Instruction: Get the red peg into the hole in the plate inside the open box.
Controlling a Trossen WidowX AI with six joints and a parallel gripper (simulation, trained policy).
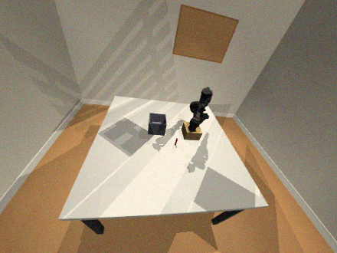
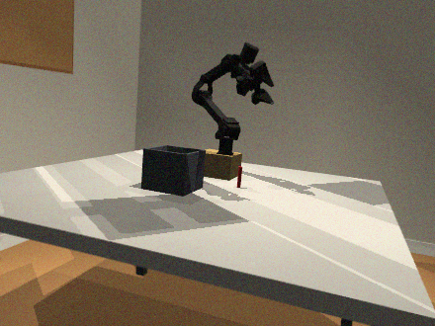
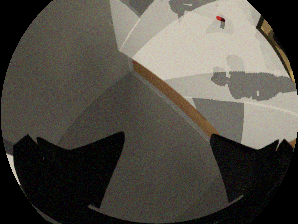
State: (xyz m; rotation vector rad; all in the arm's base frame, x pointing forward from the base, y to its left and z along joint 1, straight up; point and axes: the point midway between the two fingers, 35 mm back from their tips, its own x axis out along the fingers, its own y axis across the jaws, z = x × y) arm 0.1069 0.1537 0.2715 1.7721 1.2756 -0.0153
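The red peg is 31 cm below my gripper tip, 9 cm to the right of it and 6 cm ahead of it.
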